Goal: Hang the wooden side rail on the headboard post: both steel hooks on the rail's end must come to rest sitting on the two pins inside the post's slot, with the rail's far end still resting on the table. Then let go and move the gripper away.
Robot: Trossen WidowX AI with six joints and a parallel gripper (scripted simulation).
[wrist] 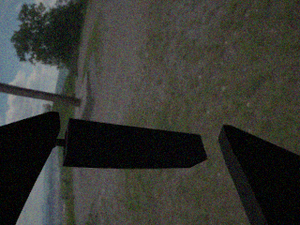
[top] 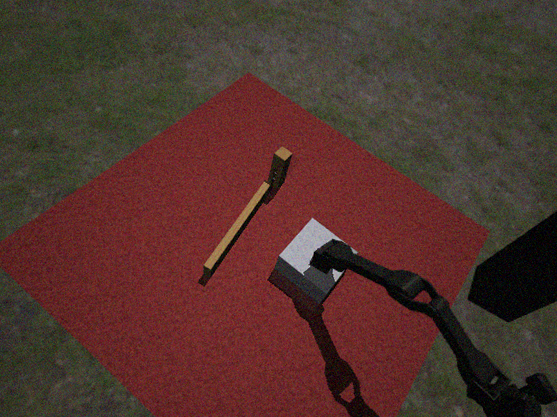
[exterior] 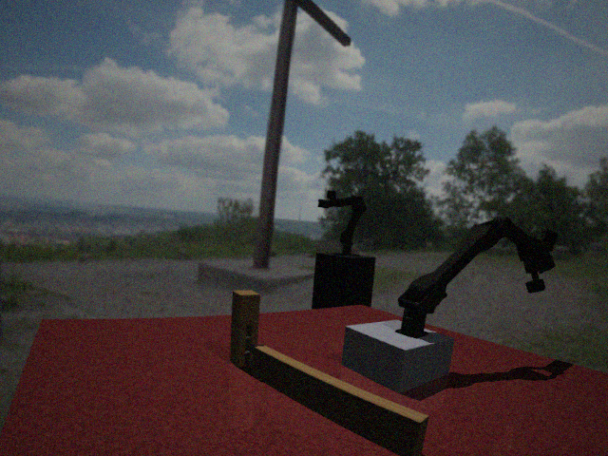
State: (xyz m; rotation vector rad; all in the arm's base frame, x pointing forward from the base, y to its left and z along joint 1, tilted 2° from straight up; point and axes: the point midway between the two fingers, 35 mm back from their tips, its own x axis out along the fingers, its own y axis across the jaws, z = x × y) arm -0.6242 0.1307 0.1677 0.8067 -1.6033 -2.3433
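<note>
My gripper tip is 97 cm short of the wooden headboard post, 38 cm to the left of it and 15 cm above it.
</note>
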